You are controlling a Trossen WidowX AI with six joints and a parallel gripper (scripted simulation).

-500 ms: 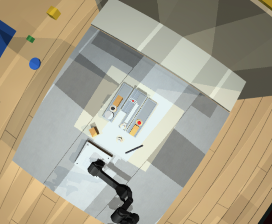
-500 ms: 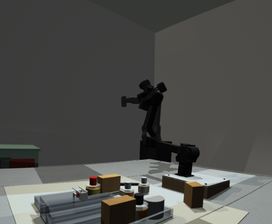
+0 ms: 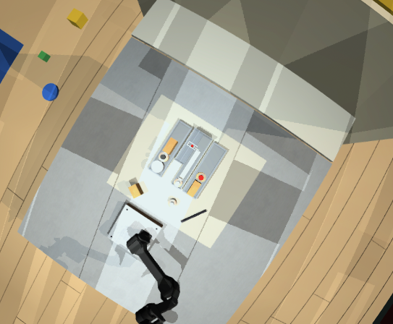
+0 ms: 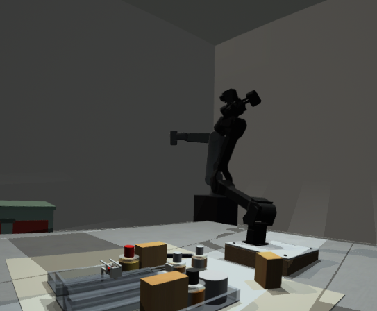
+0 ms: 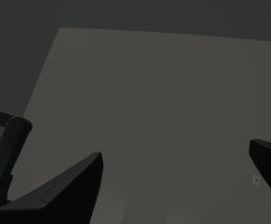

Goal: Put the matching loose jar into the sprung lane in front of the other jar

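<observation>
Right now my gripper tip is 470 mm short of the black rod, 80 mm to the right of it and 610 mm above it. Also, from my gripper tip: sprung lane: 720 mm ahead, 260 mm to the left, 600 mm below; then red mark: 760 mm ahead, 270 mm to the left, 550 mm below; then grey cylinder: 580 mm ahead, 360 mm to the left, 590 mm below.
</observation>
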